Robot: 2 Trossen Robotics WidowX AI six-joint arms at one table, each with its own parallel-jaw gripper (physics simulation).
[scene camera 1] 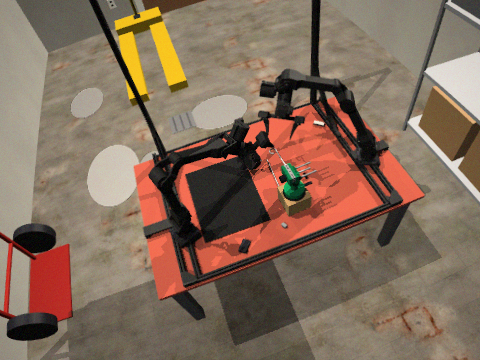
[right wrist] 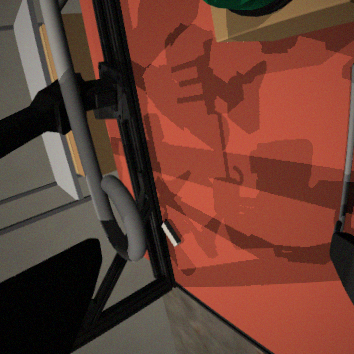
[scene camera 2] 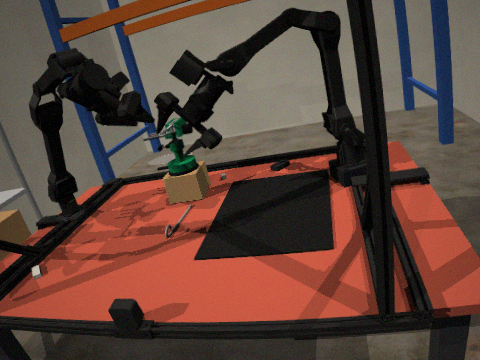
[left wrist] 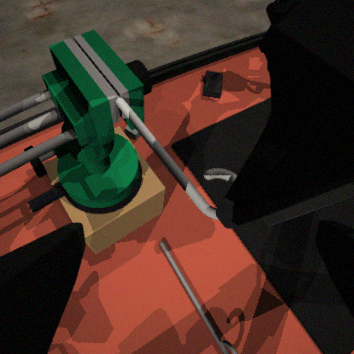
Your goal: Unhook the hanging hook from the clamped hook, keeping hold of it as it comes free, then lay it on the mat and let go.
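Places are measured from the left arm's base along level axes (x ahead, y left, z up), in centimetres.
Pixels of known places: left gripper, fingertip midpoint: (scene camera 1: 278,138) (right wrist: 5,270) (scene camera 2: 145,123) (left wrist: 202,233); right gripper, fingertip midpoint: (scene camera 1: 267,153) (right wrist: 215,247) (scene camera 2: 170,144) (left wrist: 247,221); left arm's base at its link origin: (scene camera 1: 367,155) (right wrist: 109,91) (scene camera 2: 71,211); right arm's base at its link origin: (scene camera 1: 184,231) (scene camera 2: 351,161).
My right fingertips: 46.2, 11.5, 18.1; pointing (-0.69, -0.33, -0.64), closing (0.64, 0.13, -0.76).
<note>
For each thing: its middle in the pictures, then the offset to it from my right fingertips, as dx, dy, dz. "pt": a spot on its surface instead. Level surfaces: height alone.
- clamped hook at a spot on its surface: (right wrist: 82,130) (left wrist: 174,162) (scene camera 1: 278,155) pt -4.5, +3.6, +2.8
- green vise at the middle of its body: (left wrist: 75,142) (scene camera 2: 172,146) (scene camera 1: 297,179) -11.7, +11.0, -4.3
- hanging hook at the middle of its body: (right wrist: 345,165) (left wrist: 197,298) (scene camera 2: 179,216) (scene camera 1: 273,173) -1.1, -3.8, -19.1
- black mat at its surface level: dz -20.2
- wooden block at the middle of its body: (left wrist: 106,190) (scene camera 2: 187,181) (scene camera 1: 294,197) -10.4, +11.5, -16.5
- small black block at the middle of its body: (left wrist: 212,83) (scene camera 2: 280,165) (scene camera 1: 244,246) +10.9, +32.8, -20.0
- white piece at the middle of its body: (right wrist: 170,233) (scene camera 2: 36,272) (scene camera 1: 318,123) -25.4, -36.4, -20.2
The clamped hook (scene camera 1: 281,157) (left wrist: 165,157) (right wrist: 82,130) sticks out of the green vise (scene camera 1: 294,191) (scene camera 2: 182,164) (left wrist: 100,172); its curved end shows large between the fingers in the right wrist view. The hanging hook (scene camera 1: 273,172) (scene camera 2: 180,219) (left wrist: 192,297) lies on the red table beside the black mat (scene camera 1: 220,215) (scene camera 2: 280,225), off the clamped hook. My right gripper (scene camera 1: 267,157) (scene camera 2: 173,142) (right wrist: 215,247) is open around the clamped hook's end region, high above the table. My left gripper (scene camera 1: 280,135) (scene camera 2: 144,121) (left wrist: 202,233) is open and empty, also raised. Part of the clamped hook's end is hidden by the right gripper in the left wrist view.
The vise stands on a wooden block (scene camera 1: 299,205) (scene camera 2: 187,187), with several rods on its far side from the curved hook end. A small black block (scene camera 1: 244,245) (scene camera 2: 280,165) and a white piece (scene camera 1: 319,123) (scene camera 2: 36,271) lie on the table. Black rails (scene camera 2: 240,327) edge the table.
</note>
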